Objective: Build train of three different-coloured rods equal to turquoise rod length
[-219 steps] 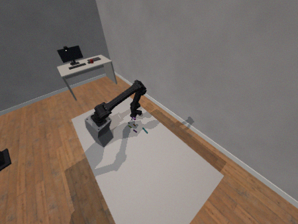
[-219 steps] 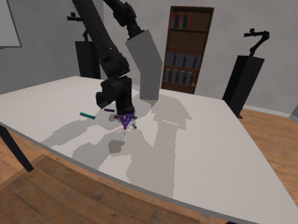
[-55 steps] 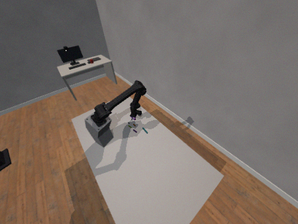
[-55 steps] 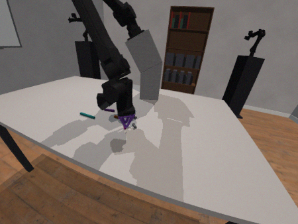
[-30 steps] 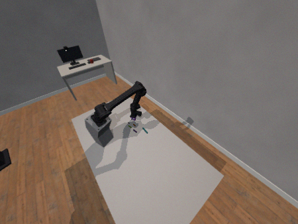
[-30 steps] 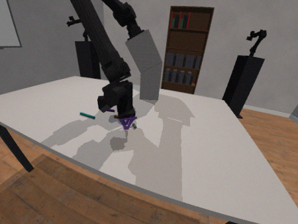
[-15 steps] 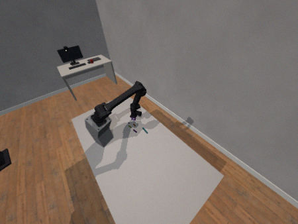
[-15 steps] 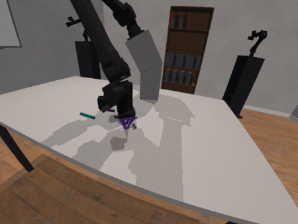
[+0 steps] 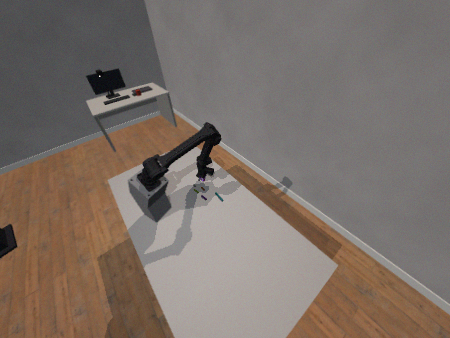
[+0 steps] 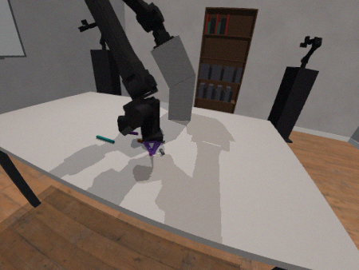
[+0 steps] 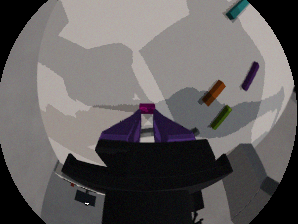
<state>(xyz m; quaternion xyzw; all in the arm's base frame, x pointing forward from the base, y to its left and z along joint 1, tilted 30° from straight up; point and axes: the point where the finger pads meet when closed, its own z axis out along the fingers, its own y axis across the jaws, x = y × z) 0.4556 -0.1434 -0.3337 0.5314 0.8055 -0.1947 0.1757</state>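
The magenta rod lies 10 mm to the right of my hand and 10 mm below it. Also, from my hand: purple rod 130 mm behind, 140 mm to the right, 10 mm below; then lime rod 130 mm behind, 40 mm to the right, 10 mm below; then orange rod 70 mm behind, 70 mm to the right, 10 mm below.
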